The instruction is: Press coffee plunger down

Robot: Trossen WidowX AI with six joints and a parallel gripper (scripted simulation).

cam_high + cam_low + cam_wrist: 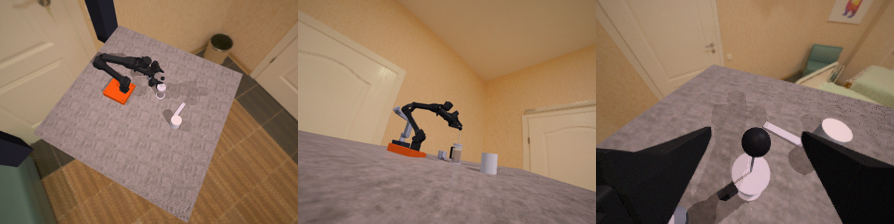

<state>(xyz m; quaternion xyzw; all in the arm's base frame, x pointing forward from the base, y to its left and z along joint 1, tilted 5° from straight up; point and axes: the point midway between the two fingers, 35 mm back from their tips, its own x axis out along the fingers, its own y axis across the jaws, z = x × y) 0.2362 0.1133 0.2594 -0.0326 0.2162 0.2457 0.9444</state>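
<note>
Now: gripper tip 14 cm above the coffee press and 2 cm past it.
</note>
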